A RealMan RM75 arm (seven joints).
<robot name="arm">
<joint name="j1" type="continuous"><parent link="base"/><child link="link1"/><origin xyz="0 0 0.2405"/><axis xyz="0 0 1"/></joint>
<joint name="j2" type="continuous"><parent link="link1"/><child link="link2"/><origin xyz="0 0 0"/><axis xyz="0 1 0"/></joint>
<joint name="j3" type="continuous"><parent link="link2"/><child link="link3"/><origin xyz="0 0 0.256"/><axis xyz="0 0 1"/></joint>
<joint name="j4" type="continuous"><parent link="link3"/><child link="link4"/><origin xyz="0 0 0"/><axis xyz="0 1 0"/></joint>
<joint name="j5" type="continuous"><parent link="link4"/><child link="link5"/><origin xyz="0 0 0.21"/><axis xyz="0 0 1"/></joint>
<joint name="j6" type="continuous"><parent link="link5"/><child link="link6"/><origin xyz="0 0 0"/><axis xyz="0 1 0"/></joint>
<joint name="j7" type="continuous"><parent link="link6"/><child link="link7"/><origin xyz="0 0 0.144"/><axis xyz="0 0 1"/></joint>
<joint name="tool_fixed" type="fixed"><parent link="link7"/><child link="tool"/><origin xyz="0 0 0"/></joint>
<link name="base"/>
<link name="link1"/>
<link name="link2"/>
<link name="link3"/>
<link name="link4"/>
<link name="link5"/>
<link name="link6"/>
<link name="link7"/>
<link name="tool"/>
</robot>
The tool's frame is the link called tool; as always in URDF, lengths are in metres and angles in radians. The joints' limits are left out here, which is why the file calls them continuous.
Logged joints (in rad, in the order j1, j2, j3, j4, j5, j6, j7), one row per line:
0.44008 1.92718 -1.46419 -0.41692 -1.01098 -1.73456 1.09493
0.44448 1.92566 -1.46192 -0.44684 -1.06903 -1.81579 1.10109
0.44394 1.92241 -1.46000 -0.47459 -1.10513 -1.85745 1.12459
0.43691 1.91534 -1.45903 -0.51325 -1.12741 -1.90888 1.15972
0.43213 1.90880 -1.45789 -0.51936 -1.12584 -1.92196 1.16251
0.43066 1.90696 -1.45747 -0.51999 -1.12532 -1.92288 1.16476
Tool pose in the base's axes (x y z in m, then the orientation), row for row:
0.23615 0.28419 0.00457 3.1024 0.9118 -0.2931
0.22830 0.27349 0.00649 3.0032 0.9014 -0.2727
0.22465 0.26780 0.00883 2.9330 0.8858 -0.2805
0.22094 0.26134 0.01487 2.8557 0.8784 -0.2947
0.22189 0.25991 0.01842 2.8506 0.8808 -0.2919
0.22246 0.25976 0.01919 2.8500 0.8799 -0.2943
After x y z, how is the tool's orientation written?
As angles about the fixed x, y, z axes (roll, pitch, yaw), in radians.
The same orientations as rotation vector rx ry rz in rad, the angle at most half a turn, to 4 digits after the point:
-2.7135 0.3739 1.3365
2.8032 -0.2893 -1.3768
2.7563 -0.2505 -1.3388
2.6999 -0.2160 -1.3129
2.6940 -0.2079 -1.3143
2.6945 -0.2110 -1.3135

